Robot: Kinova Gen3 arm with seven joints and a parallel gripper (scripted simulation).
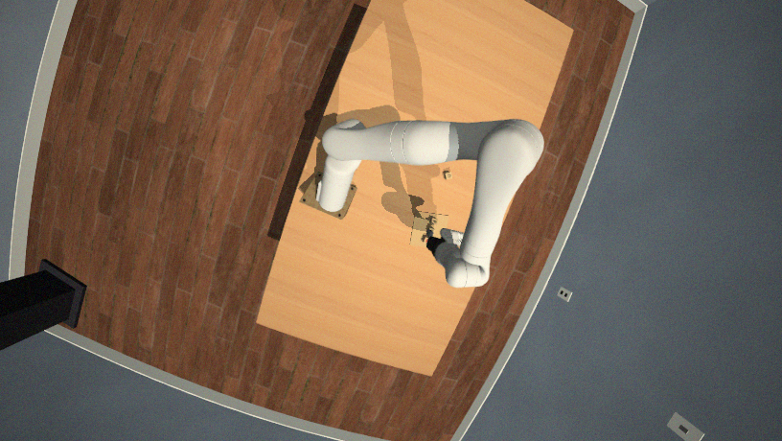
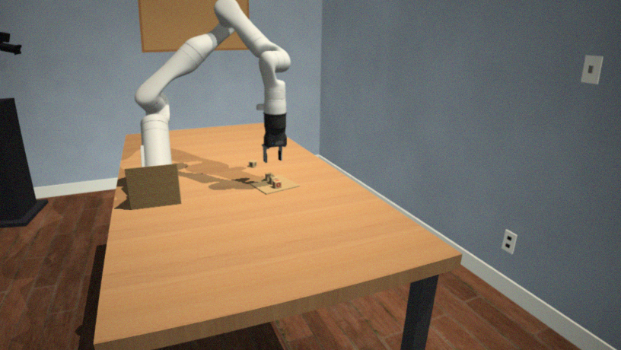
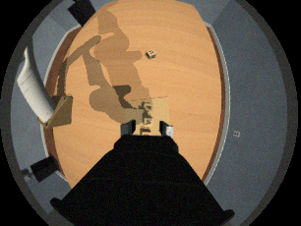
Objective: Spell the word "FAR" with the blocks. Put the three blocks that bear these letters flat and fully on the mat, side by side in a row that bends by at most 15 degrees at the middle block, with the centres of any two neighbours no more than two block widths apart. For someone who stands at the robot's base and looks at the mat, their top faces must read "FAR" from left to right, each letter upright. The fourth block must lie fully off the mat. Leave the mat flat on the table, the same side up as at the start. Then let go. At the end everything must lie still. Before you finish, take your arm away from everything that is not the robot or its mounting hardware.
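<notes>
Right now the tan mat is 100 mm below my hand.
</notes>
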